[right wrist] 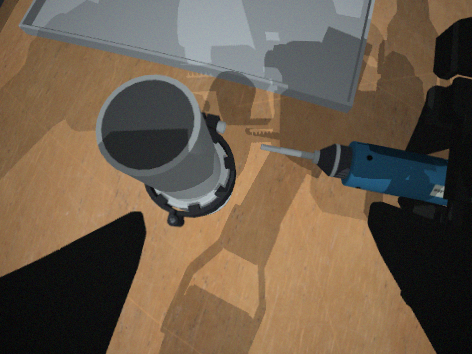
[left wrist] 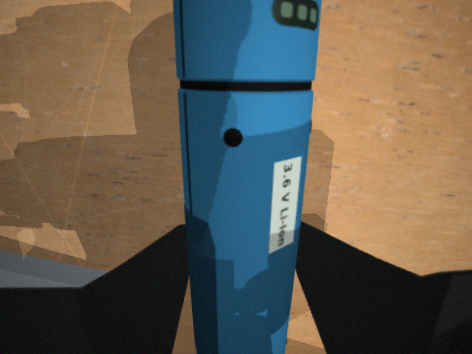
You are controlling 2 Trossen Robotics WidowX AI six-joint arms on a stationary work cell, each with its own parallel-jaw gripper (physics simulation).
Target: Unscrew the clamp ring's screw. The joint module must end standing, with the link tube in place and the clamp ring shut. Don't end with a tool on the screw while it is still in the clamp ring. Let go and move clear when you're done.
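Observation:
The grey link tube (right wrist: 200,160) stands upright in the joint module, inside the black clamp ring (right wrist: 230,172). The ring looks shut; its lugs are partly hidden behind the tube. The screw's light head (right wrist: 221,126) shows at the lugs. My left gripper (left wrist: 240,233) is shut on the blue electric screwdriver (left wrist: 250,175) (right wrist: 395,170), which lies across the right side of the right wrist view. Its bit (right wrist: 285,151) points toward the screw, with a gap between them. My right gripper (right wrist: 257,218) is open and empty, back from the tube, with nothing between its fingers.
A grey tray (right wrist: 120,52) (left wrist: 30,265) lies behind the joint module in the right wrist view, and its edge shows at the lower left of the left wrist view. Black parts of the left arm (right wrist: 455,50) fill the right edge of the right wrist view.

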